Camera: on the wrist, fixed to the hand. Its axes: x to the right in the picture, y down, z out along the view.
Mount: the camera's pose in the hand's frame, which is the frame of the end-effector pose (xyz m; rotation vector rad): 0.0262 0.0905 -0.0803 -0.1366 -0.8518 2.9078
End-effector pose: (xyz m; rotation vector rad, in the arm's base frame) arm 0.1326 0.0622 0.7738 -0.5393 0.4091 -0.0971
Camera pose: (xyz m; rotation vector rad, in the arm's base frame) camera 0.1227 0.0960 0.6551 0.3522 0.0057 2.8368
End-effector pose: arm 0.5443 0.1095 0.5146 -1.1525 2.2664 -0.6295
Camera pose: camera 0.4271 0.1493 0.5144 1.7307 0.9644 0.9669
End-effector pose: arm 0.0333 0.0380 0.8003 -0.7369 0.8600 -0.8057
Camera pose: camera 0.0022 0.0425 0.6806 0.5392 0.3585 2.0091
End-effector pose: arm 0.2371 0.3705 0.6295 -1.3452 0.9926 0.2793
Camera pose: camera 0.1555 0.3128 0.5565 1.2233 1.2523 2.5748
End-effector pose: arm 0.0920 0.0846 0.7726 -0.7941 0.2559 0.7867
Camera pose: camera 0.0515 0.0806 0.6557 -0.4316 -0.3032 -2.4903
